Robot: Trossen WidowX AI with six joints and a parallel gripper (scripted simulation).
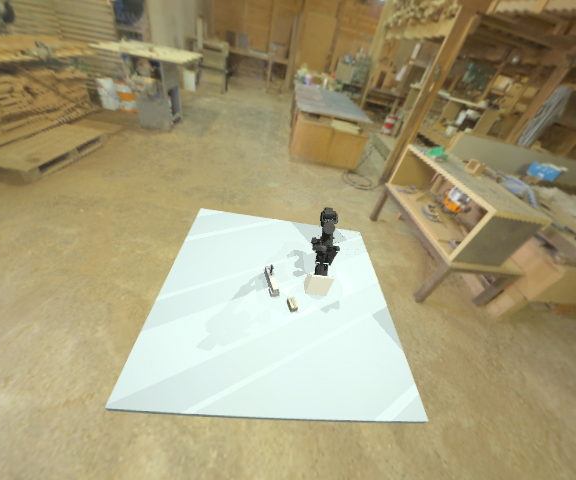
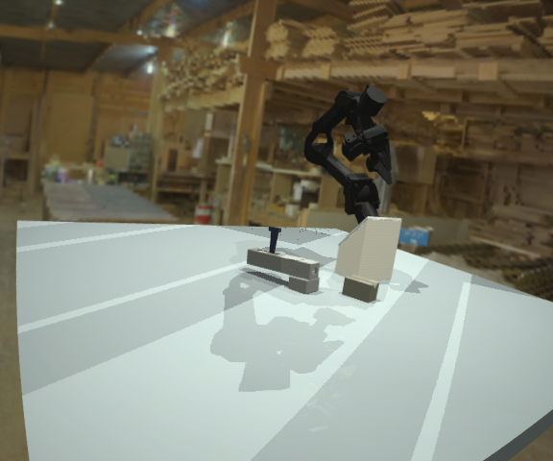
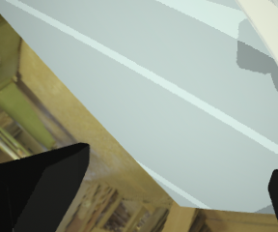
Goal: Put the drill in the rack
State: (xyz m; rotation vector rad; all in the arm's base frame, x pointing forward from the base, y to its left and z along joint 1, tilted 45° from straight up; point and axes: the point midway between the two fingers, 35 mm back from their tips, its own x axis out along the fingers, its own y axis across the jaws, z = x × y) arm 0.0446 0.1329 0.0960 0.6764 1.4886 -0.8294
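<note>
Now: gripper tip 25 cm short of the dark t-shaped key, 18 cm above it and 11 cm to the left of it. Round my gripper tip: drill 24 cm ahead, 23 cm below, 6 cm to the right; then rack block 25 cm below, 13 cm ahead, 7 cm to the left; then grey fixture 24 cm below, 24 cm ahead, 8 cm to the right.
</note>
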